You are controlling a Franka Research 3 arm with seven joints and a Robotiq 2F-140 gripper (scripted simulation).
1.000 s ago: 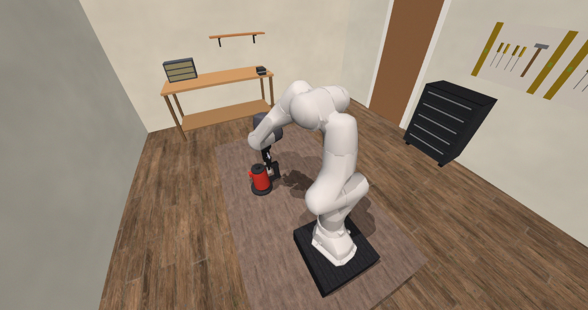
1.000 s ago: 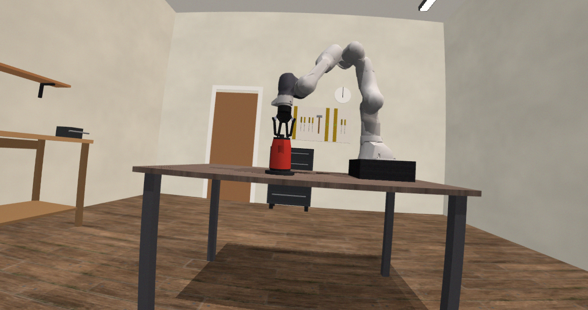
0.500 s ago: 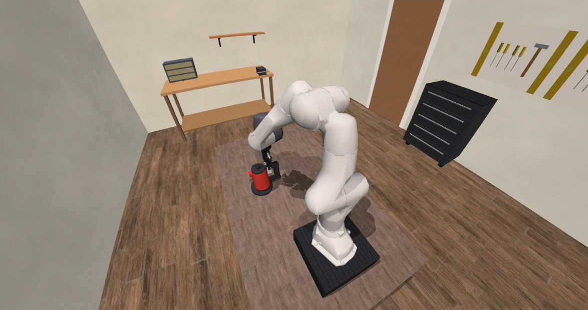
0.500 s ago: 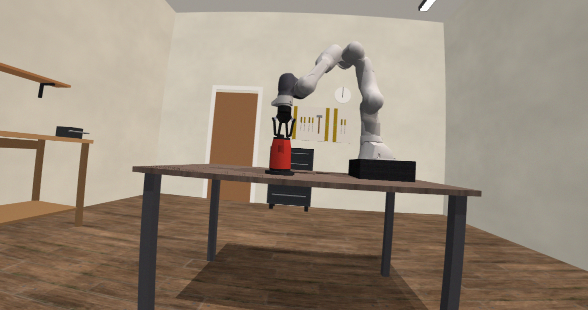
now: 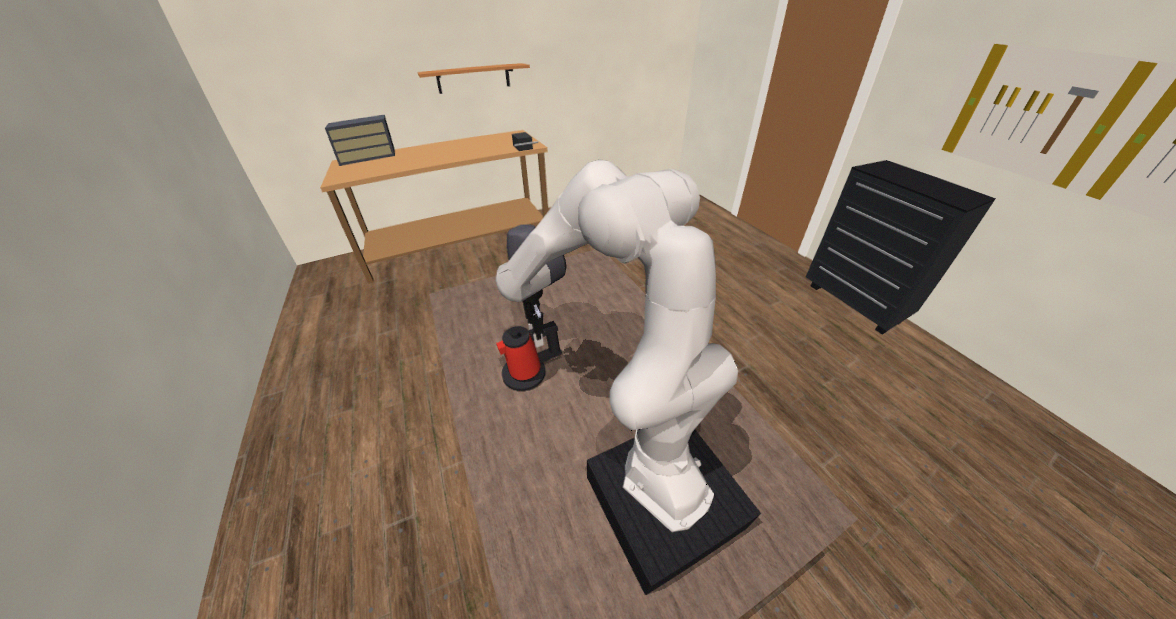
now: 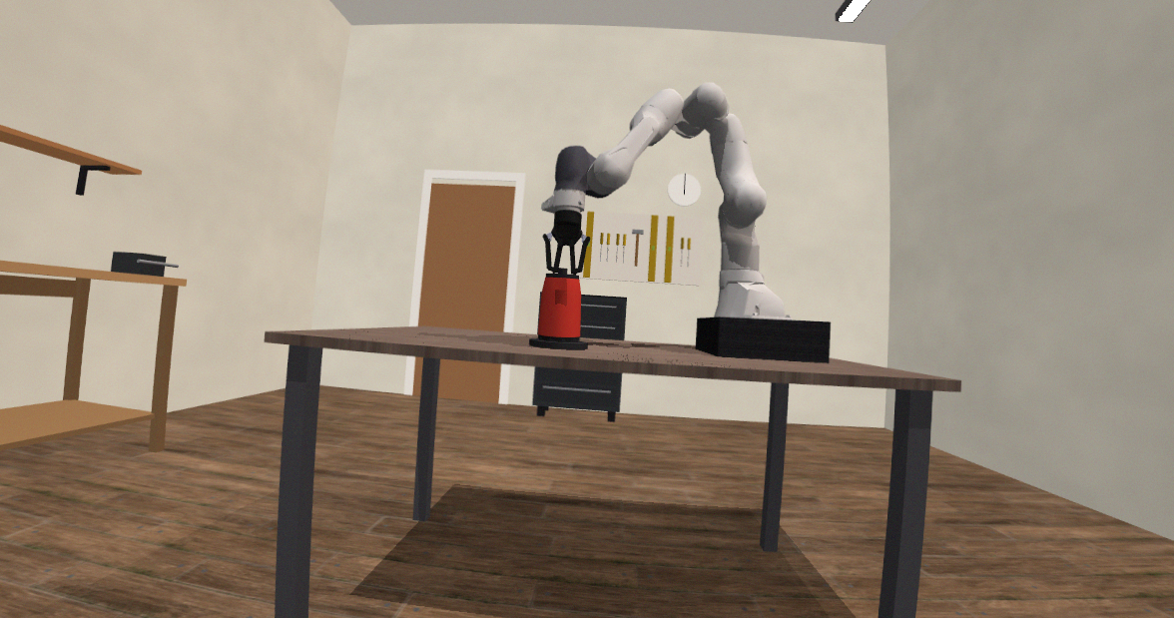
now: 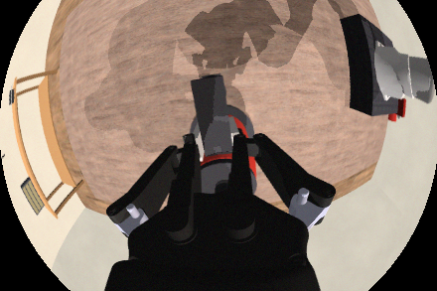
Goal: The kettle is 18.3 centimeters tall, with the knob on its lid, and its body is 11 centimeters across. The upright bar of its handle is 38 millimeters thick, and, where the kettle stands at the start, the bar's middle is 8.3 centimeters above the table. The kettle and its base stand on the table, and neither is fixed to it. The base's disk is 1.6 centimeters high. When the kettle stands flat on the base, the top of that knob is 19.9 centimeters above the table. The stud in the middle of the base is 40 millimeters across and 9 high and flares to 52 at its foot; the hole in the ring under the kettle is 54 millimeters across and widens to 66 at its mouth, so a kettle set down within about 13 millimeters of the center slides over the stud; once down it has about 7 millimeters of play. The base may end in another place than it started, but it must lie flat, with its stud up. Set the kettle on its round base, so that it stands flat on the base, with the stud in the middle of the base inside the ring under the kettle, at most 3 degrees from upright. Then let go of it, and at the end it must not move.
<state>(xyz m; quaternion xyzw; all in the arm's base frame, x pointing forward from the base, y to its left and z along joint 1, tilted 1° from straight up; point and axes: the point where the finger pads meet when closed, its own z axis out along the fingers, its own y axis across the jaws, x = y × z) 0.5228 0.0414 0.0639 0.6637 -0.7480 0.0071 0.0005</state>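
My hand is 50 mm above the kettle and 30 mm to the right of it. The rest, counted from my hand: round black base 150 mm below, 60 mm to the left, 10 mm ahead.
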